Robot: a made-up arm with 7 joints. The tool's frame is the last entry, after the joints. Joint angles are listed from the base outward.
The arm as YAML. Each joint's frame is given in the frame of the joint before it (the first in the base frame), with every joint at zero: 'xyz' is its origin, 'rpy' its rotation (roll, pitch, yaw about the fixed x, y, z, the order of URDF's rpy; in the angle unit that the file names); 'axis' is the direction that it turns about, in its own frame. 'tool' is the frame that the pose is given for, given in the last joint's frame.
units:
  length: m
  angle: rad
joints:
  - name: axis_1
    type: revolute
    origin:
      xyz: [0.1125, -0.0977, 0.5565]
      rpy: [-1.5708, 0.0, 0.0]
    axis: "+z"
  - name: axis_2
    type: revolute
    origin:
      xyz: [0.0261, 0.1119, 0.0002]
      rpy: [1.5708, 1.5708, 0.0]
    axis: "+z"
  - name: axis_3
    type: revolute
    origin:
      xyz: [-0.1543, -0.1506, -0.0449]
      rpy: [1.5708, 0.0, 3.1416]
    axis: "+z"
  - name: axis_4
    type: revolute
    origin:
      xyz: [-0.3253, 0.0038, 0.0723]
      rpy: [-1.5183, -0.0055, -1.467]
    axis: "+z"
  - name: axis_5
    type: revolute
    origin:
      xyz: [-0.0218, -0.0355, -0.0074]
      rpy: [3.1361, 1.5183, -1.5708]
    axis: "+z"
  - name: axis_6
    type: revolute
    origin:
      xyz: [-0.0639, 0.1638, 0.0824]
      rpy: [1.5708, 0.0, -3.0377]
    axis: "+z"
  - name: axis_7
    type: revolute
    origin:
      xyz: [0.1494, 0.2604, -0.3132]
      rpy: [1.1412, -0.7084, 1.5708]
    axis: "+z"
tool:
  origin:
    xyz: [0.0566, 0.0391, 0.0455]
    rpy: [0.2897, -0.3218, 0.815]
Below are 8 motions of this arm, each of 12 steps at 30 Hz.
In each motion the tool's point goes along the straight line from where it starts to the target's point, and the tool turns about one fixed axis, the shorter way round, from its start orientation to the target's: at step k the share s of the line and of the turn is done. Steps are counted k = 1, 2, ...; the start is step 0. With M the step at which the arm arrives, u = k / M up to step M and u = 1 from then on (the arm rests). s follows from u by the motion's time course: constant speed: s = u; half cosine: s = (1 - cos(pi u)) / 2; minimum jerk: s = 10 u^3 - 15 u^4 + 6 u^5.
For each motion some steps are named. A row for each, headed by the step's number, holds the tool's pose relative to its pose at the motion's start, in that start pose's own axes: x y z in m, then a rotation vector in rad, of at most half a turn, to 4 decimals.
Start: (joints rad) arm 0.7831 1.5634 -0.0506 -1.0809 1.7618 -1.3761 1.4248
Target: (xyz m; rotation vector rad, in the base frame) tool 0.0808 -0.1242 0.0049 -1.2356 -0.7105 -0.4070
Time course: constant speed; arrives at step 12
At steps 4, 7, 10, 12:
4: -0.0086 -0.0565 -0.0797 0.0350 -0.2234 0.2805
7: -0.0150 -0.0989 -0.1394 0.0612 -0.3909 0.4909
10: -0.0215 -0.1412 -0.1991 0.0874 -0.5585 0.7013
12: -0.0257 -0.1695 -0.2390 0.1049 -0.6702 0.8416

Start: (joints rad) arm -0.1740 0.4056 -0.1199 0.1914 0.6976 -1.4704 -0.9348
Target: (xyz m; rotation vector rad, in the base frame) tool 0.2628 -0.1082 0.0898 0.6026 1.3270 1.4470
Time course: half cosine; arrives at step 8
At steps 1, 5, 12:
1: -0.0006 -0.0012 0.0024 -0.0083 0.0091 -0.0026
5: -0.0105 -0.0224 0.0437 -0.1506 0.1662 -0.0468
12: -0.0152 -0.0325 0.0632 -0.2178 0.2404 -0.0677

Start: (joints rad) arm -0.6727 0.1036 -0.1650 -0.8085 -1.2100 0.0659 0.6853
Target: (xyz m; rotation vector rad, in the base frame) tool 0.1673 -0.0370 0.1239 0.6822 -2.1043 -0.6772
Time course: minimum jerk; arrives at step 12
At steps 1, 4, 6, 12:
1: -0.0009 0.0003 -0.0009 0.0013 -0.0017 -0.0006
4: -0.0359 0.0142 -0.0356 0.0526 -0.0696 -0.0230
6: -0.0855 0.0337 -0.0847 0.1252 -0.1659 -0.0548
12: -0.1711 0.0674 -0.1695 0.2504 -0.3318 -0.1095

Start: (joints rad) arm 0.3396 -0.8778 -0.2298 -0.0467 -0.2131 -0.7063 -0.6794
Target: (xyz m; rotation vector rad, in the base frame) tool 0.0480 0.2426 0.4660 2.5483 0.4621 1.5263
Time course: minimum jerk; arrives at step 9
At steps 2, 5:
2: 0.0027 0.0021 -0.0066 0.0237 0.0061 0.0237
5: 0.0217 0.0166 -0.0518 0.1868 0.0485 0.1872

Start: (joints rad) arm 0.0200 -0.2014 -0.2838 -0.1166 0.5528 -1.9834 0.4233
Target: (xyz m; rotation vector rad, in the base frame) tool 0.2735 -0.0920 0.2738 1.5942 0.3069 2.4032
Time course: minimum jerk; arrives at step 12
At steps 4, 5, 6, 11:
4: -0.0015 -0.0256 -0.0085 0.0598 0.0209 0.0537
5: -0.0025 -0.0423 -0.0140 0.0987 0.0345 0.0886
6: -0.0036 -0.0610 -0.0202 0.1424 0.0497 0.1279
11: -0.0072 -0.1214 -0.0402 0.2834 0.0989 0.2545

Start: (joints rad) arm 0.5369 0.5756 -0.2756 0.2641 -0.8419 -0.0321 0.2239
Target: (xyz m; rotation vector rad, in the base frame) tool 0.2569 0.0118 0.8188 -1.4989 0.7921 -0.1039
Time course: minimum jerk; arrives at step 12
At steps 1, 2, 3, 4, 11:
1: 0.0013 0.0013 0.0010 -0.0042 0.0026 0.0030
2: 0.0089 0.0091 0.0073 -0.0294 0.0182 0.0209
3: 0.0260 0.0264 0.0213 -0.0856 0.0530 0.0610
4: 0.0528 0.0535 0.0432 -0.1737 0.1074 0.1237
11: 0.2502 0.2538 0.2048 -0.8232 0.5091 0.5866

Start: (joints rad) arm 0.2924 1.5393 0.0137 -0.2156 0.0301 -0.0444 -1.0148
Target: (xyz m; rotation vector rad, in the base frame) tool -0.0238 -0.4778 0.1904 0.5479 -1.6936 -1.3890
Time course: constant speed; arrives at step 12
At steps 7, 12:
7: -0.0334 -0.0287 -0.0192 0.1104 -0.1018 -0.1293
12: -0.0573 -0.0492 -0.0329 0.1892 -0.1746 -0.2216

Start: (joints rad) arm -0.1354 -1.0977 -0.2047 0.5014 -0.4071 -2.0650 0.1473
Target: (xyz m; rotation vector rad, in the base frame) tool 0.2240 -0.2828 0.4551 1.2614 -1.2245 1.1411
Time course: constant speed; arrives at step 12
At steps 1, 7, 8, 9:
1: 0.0089 -0.0007 0.0028 0.0040 0.0371 -0.0236
7: 0.0620 -0.0052 0.0194 0.0278 0.2599 -0.1652
8: 0.0709 -0.0060 0.0222 0.0318 0.2971 -0.1888
9: 0.0797 -0.0067 0.0249 0.0358 0.3342 -0.2124

